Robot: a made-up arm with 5 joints.
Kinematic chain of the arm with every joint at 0, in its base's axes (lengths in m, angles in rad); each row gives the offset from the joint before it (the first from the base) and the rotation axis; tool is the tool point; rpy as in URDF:
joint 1: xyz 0.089 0 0.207 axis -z
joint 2: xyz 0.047 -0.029 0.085 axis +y
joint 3: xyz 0.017 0 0.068 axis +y
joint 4: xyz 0.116 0 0.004 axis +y
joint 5: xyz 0.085 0.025 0 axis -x
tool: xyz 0 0 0 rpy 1.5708 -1.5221 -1.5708
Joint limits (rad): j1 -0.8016..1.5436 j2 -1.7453..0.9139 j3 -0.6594..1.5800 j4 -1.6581..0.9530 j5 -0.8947..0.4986
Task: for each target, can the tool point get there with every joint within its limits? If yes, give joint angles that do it. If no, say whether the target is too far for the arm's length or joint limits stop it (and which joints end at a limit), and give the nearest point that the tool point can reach.
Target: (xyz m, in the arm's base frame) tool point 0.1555 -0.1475 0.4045
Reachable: yes | joints 1.1226 -1.3739 0.7892 0.4049 -0.3085
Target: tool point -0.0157 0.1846 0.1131
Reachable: no: joint limits stop it (at a limit: joint 2, joint 3) | nearest point 0.0630 0.0458 0.2045 | short by 0.184 m
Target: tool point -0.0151 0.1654 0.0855
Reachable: no: joint limits stop it (at a limit: joint 2, joint 3) | nearest point 0.0639 0.0399 0.1960 | short by 0.185 m
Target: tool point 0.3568 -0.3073 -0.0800
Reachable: no: too far | nearest point 0.2407 -0.1741 0.1585 | short by 0.297 m
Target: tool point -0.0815 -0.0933 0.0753
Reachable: no: joint limits stop it (at a limit: joint 1, joint 2) | nearest point 0.0875 -0.0928 0.1198 | short by 0.175 m
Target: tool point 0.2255 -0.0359 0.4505
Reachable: yes | joints 0.2292 -1.1447 0.2156 0.6970 0.2525
